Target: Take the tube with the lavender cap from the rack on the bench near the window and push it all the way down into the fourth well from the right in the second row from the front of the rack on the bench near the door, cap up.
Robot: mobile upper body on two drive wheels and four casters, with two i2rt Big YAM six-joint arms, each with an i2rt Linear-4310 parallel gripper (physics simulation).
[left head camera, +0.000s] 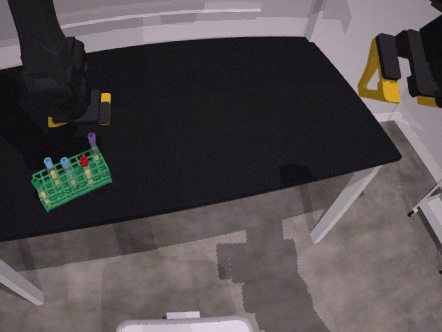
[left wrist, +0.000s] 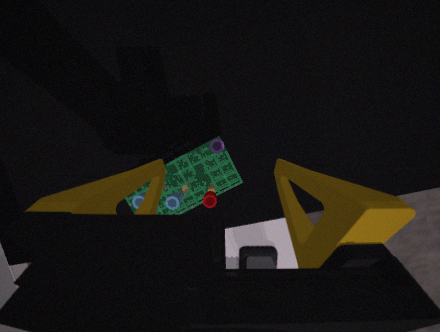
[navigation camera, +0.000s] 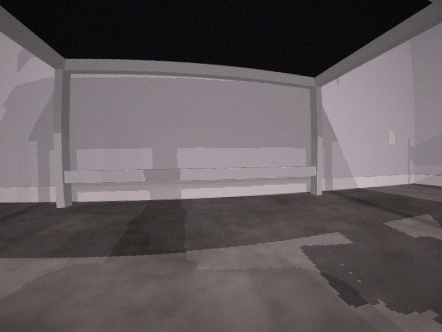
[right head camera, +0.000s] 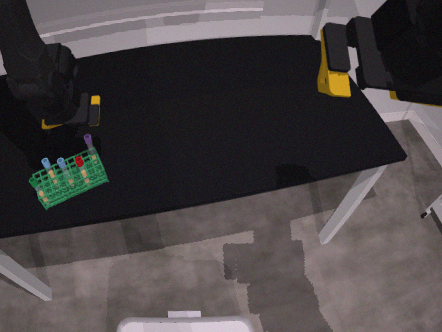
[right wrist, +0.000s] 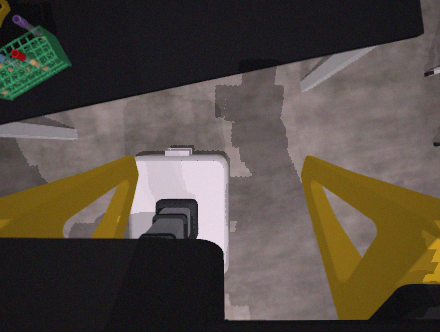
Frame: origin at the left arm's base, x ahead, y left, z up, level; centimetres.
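Seen in the pictures: left gripper, fingertip midpoint: (left head camera: 86, 118) (left wrist: 219, 165) (right head camera: 80, 120); right gripper, fingertip midpoint: (left head camera: 390, 95) (right head camera: 357, 89) (right wrist: 219, 165).
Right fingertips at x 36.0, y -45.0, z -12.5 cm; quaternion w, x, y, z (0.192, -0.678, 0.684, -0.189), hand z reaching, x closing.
Note:
Offsets run from my right fingertips to a thing's top centre. "*": to the spot under its first point. Level surfaces: height alone.
A green rack {dx +22.8, dy +51.9, dz -46.5 cm} (left head camera: 76, 196) (right head camera: 75, 194) (left wrist: 232, 173) (right wrist: 60, 52) stands at the left of the black bench. The lavender-capped tube {dx +29.7, dy +45.7, dz -40.3 cm} (left head camera: 92, 138) (right head camera: 88, 139) (left wrist: 216, 145) (right wrist: 20, 21) stands upright in the rack's far right corner well. My left gripper (left head camera: 80, 117) (right head camera: 71, 120) (left wrist: 219, 165) is open and empty, above and behind the rack in the head views; in its wrist view the lavender cap lies between the fingertip lines, slightly farther up. My right gripper (right wrist: 219, 165) is open and empty, over the floor. The second rack does not show.
The same rack holds a red-capped tube {dx +22.1, dy +46.6, dz -40.3 cm} (left head camera: 84, 161) (right head camera: 79, 161) (left wrist: 209, 201) (right wrist: 18, 55), two blue-capped tubes and a green-capped tube {* dx +15.3, dy +57.7, dz -40.5 cm} (left head camera: 36, 183). The black bench {dz -52.3 cm} (left head camera: 210, 110) (right head camera: 210, 110) has its front edge just before the rack. The robot's white base (right wrist: 205, 180) stands below.

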